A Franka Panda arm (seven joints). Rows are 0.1 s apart.
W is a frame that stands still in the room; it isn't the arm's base.
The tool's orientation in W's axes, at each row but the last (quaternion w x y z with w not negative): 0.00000 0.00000 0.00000 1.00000; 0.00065 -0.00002 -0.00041 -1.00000; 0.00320 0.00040 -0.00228 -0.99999; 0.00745 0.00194 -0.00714 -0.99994; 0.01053 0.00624 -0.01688 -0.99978; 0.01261 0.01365 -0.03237 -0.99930; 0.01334 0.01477 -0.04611 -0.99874; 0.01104 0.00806 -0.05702 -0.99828; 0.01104 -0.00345 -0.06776 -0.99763; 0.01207 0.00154 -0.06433 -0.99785; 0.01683 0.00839 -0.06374 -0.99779
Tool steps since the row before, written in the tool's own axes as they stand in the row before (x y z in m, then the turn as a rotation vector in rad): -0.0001 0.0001 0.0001 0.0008 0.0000 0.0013; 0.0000 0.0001 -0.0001 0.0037 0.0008 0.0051; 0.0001 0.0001 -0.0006 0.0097 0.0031 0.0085; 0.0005 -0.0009 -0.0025 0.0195 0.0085 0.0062; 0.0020 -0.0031 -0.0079 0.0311 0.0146 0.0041; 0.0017 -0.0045 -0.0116 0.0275 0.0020 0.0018; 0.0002 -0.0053 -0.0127 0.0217 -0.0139 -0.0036; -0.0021 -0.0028 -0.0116 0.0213 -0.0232 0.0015; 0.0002 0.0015 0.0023 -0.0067 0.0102 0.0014; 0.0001 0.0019 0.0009 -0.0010 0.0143 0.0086; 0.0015 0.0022 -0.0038 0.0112 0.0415 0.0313
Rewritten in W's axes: 0.0001 -0.0001 0.0001 -0.0008 0.0000 0.0013; 0.0000 -0.0001 -0.0001 -0.0037 -0.0008 0.0051; -0.0001 -0.0001 -0.0006 -0.0097 -0.0031 0.0085; -0.0005 0.0009 -0.0025 -0.0194 -0.0087 0.0062; -0.0020 0.0028 -0.0080 -0.0308 -0.0151 0.0042; -0.0015 0.0037 -0.0119 -0.0275 -0.0026 0.0012; 0.0001 0.0041 -0.0131 -0.0219 0.0129 -0.0055; 0.0022 0.0015 -0.0118 -0.0218 0.0227 -0.0015; -0.0002 -0.0012 0.0025 0.0069 -0.0098 0.0027; -0.0001 -0.0018 0.0011 0.0013 -0.0130 0.0104; -0.0014 -0.0027 -0.0035 -0.0104 -0.0376 0.0362
